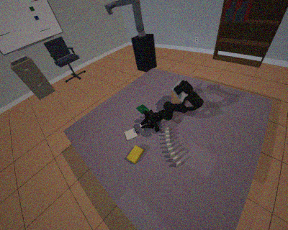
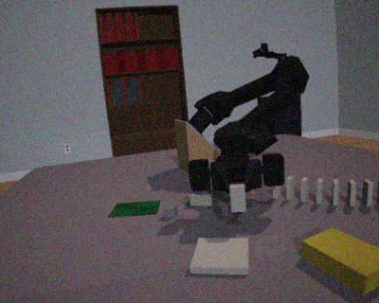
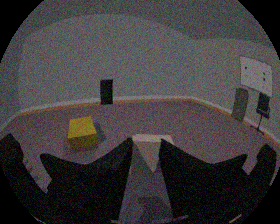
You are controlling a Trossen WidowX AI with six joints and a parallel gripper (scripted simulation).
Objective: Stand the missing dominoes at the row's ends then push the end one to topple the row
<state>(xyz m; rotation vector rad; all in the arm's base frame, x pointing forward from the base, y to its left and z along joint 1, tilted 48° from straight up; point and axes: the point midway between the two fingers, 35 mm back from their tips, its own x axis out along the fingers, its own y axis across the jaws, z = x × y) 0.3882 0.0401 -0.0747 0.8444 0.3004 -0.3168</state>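
Now: gripper tip 6 cm short of the flat white tile, 6 cm to the left of it and 7 cm above it. Also, from my gripper tip: flat green tile: 19 cm behind, 17 cm to the right, 8 cm below; yellow block: 16 cm ahead, 9 cm to the left, 6 cm below; small grey piece: 12 cm behind, 10 cm to the right, 7 cm below.
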